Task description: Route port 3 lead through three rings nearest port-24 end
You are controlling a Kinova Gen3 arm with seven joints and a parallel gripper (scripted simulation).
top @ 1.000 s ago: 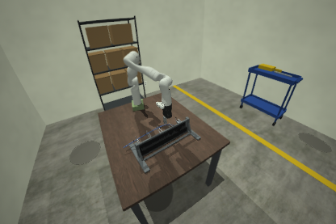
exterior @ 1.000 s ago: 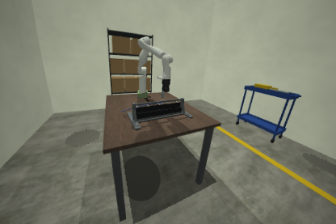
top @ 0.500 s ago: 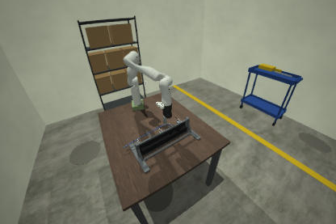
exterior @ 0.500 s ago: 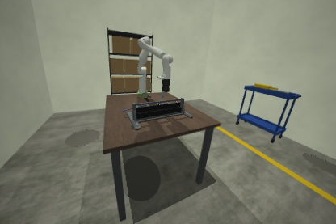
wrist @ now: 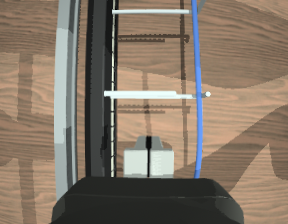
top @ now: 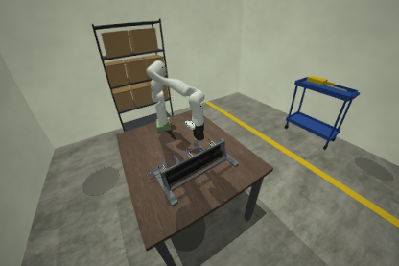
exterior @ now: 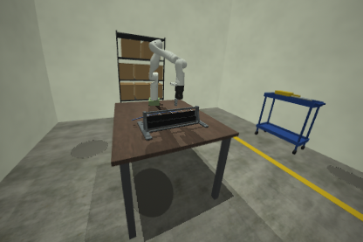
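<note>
Now: the patch-panel rack 9 cm below my hand, 5 cm to the right of it and 5 cm ahead of it.
</note>
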